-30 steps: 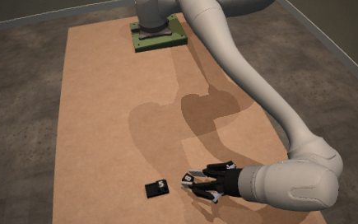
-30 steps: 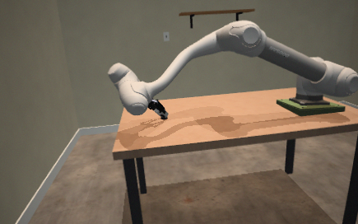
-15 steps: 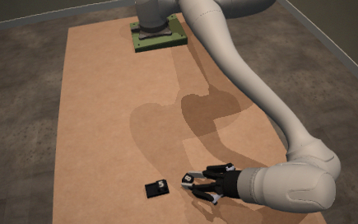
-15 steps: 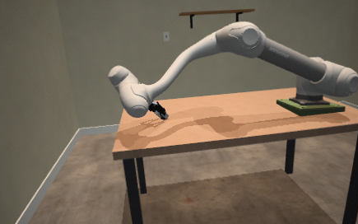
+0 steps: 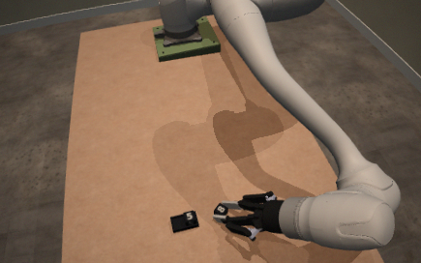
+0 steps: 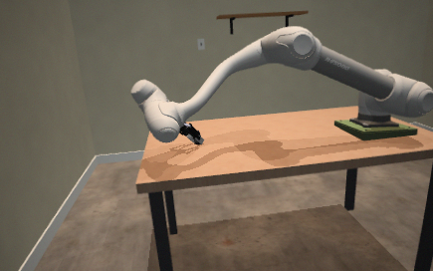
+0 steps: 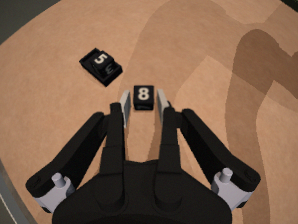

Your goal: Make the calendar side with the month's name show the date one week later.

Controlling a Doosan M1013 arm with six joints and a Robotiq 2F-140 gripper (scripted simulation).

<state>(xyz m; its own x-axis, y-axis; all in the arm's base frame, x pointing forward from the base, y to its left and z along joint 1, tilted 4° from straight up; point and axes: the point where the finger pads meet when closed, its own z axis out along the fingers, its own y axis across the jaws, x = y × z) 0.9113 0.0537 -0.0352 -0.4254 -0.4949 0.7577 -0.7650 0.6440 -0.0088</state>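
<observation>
The black cube is 10 mm behind my hand, 20 mm to the right of it and 20 mm below it.
</observation>
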